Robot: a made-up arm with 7 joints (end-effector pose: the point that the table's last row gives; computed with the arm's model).
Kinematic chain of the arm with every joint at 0, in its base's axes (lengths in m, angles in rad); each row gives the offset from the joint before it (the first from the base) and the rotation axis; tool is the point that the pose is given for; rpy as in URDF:
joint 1: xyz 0 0 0.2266 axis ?
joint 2: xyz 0 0 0 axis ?
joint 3: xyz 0 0 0.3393 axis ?
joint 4: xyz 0.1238 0 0 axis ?
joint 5: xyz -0.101 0 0.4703 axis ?
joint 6: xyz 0 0 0 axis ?
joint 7: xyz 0.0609 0 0 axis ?
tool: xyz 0 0 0 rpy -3.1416 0 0
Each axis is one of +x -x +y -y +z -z.
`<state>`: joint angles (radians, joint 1 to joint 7).
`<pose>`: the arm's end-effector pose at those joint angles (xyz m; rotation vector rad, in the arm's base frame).
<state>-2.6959 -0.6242 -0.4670 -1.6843 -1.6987 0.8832 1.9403</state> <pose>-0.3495 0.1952 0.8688 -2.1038 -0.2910 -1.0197</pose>
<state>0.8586 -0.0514 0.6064 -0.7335 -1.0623 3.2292 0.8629</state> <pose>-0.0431 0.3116 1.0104 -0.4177 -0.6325 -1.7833</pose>
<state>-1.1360 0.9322 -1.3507 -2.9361 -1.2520 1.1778 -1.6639</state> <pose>-0.3311 -0.0469 0.0937 -0.3398 0.1003 0.4625</pose>
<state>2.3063 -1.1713 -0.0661 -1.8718 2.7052 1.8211 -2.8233</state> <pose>0.0306 0.0402 0.9319 0.6117 0.3307 -0.7746</pose>
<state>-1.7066 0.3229 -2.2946 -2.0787 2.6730 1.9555 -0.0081</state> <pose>-0.4085 0.4091 0.5056 -1.0811 -0.4314 1.9374</pose>
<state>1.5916 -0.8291 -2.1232 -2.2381 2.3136 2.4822 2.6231</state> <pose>0.4680 -0.2691 0.0391 2.2554 0.4512 1.9328</pose>
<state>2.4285 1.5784 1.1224 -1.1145 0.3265 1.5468 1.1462</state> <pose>-0.8282 0.0527 -0.0194 0.8735 1.2565 -1.0191</pose>
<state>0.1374 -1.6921 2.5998 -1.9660 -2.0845 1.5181 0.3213</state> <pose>-0.2052 0.3142 -0.3555 -1.4374 0.3510 1.5670</pose>
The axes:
joint 1: +z
joint 2: +y
joint 3: +z
joint 4: -y
joint 5: +z
joint 6: -y
joint 7: -z

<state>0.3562 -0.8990 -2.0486 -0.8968 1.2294 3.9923 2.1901</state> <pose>-0.5186 -0.5383 0.4938 1.9062 -0.6383 -1.2286</pose>
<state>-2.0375 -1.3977 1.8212 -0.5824 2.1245 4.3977 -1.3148</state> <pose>0.5704 0.5321 0.3013 1.1042 -0.3625 2.3045</pose>
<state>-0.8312 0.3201 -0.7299 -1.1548 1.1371 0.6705 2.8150</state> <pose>0.1647 -0.6826 0.6744 0.8048 2.4209 1.4342</pose>
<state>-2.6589 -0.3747 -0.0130 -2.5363 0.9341 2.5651 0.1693</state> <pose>-0.4489 -0.1813 0.4161 -0.5608 -2.7466 1.0779</pose>
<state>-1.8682 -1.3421 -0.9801 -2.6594 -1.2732 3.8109 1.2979</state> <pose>-0.3298 0.0454 0.4969 0.1399 -1.0437 1.8531</pose>
